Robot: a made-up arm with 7 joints.
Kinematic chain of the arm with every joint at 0, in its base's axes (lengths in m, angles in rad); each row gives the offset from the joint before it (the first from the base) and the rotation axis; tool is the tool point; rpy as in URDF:
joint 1: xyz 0.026 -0.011 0.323 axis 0 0.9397 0.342
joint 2: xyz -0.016 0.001 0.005 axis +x
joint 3: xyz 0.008 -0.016 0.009 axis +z
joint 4: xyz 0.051 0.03 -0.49 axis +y
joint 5: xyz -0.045 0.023 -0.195 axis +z
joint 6: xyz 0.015 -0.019 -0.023 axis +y
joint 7: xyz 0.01 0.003 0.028 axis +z
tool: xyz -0.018 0 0.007 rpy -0.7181 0.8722 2.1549
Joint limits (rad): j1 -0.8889..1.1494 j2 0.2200..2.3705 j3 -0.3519..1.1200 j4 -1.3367..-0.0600 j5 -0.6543..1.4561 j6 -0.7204..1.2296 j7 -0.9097..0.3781
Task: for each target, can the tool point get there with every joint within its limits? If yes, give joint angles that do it. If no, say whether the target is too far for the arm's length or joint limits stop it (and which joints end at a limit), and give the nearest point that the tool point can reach.
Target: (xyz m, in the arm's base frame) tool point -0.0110 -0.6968 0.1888
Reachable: no: joint limits stop it (at a limit: joint 1, joint 2, joint 3, joint 4, joint 6, joint 7) | nearest point -0.3617 -0.0157 -0.1224 | short by 0.827 m
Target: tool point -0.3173 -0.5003 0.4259
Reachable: no: joint limits stop it (at a limit: joint 1, joint 2, joint 3, joint 4, joint 5, joint 7) | nearest point -0.6025 -0.0136 0.0773 | short by 0.663 m
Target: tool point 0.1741 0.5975 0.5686
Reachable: yes | joints 0.4389 1.9821 0.1244 -0.7325 -0.1025 -0.4055 0.0110
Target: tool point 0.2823 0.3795 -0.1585
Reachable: yes | joints -0.3223 0.5882 0.3228 -0.4176 -0.2949 -0.1928 0.1859
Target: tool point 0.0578 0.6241 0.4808
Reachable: yes | joints 0.5516 1.6539 0.8347 -0.6489 0.0149 0.6794 -0.2733
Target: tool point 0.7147 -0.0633 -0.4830
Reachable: no: too far | nearest point 0.4799 0.0350 -0.1789 | short by 0.397 m
